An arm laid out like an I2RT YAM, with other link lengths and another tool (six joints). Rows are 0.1 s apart.
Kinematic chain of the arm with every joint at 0, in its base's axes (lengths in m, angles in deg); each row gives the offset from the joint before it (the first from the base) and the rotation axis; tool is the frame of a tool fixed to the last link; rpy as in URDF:
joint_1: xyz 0 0 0.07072 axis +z
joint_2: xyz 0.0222 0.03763 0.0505 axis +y
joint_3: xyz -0.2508 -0.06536 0 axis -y
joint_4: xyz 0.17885 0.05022 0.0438 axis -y
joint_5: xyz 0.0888 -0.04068 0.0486 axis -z
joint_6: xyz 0.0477 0 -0.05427 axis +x
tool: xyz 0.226 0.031 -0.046 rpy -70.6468 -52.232 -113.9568
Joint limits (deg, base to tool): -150..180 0..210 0..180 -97..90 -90..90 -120..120
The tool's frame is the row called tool.
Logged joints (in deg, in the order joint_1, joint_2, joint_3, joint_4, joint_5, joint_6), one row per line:
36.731, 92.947, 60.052, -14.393, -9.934, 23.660
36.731, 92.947, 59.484, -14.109, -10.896, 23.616
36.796, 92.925, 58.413, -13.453, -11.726, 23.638
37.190, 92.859, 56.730, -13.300, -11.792, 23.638
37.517, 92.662, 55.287, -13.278, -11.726, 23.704
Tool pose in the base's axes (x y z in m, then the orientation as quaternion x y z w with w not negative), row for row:
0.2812, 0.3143, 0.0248, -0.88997, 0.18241, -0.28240, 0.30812
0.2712, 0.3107, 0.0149, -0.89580, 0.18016, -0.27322, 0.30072
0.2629, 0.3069, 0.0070, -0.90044, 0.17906, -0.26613, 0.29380
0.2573, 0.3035, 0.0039, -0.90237, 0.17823, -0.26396, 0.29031
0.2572, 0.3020, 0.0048, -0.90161, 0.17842, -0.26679, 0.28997
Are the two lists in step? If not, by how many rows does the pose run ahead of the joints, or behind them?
The pose runs 2 rows ahead of the joints: the pose in row i belongs to the joints in row i + 2.
